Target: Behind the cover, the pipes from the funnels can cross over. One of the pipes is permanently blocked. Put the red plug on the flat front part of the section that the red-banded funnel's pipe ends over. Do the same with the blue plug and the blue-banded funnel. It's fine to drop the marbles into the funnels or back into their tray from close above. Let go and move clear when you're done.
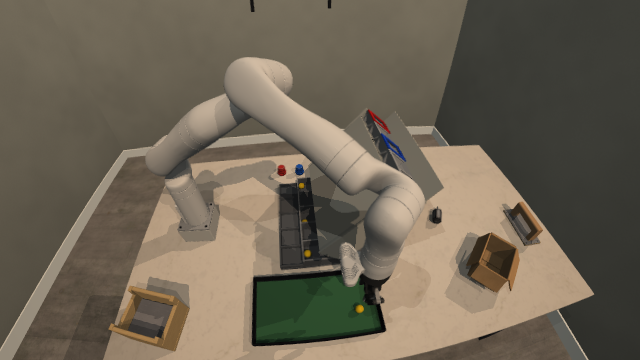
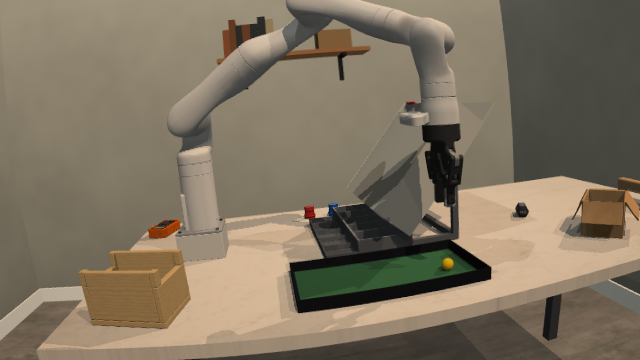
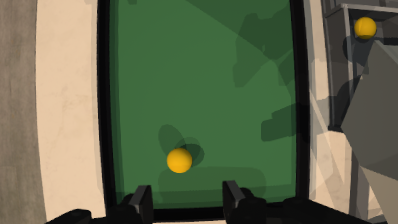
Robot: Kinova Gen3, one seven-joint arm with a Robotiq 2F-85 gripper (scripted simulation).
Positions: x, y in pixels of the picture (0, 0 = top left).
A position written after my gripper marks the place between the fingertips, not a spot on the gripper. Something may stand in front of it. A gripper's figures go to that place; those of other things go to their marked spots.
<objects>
My gripper (image 2: 444, 204) is 88 cm from the lens. A wooden crate (image 2: 125, 298) is 81 cm from the lens.
</objects>
